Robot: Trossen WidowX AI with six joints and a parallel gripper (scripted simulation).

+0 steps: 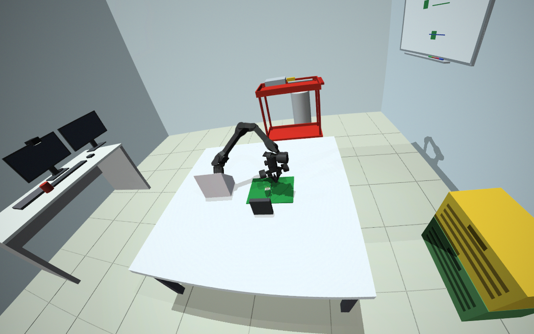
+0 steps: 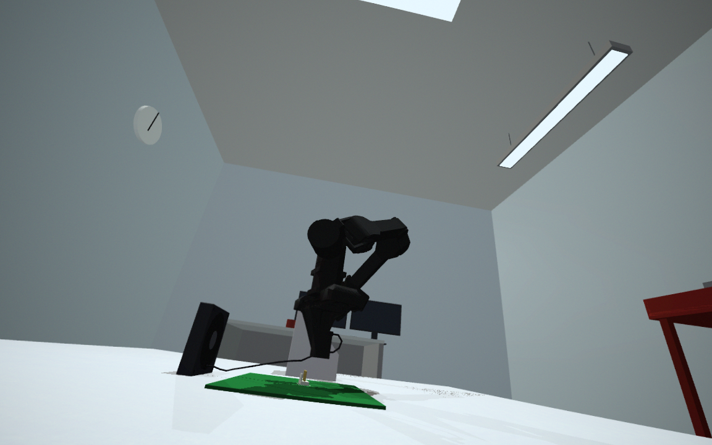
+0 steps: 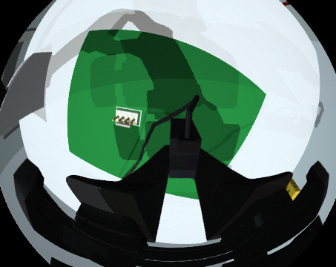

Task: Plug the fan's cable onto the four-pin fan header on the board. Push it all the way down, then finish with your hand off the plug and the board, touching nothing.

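Right now the four-pin header is 7 cm behind my gripper tip, 2 cm to the right of it and 7 cm below it. Round my gripper tip: black plug: 1 cm to the left, 1 cm above; black fan: 5 cm behind, 21 cm to the right, 1 cm below; green board: 4 cm behind, 2 cm to the right, 8 cm below.
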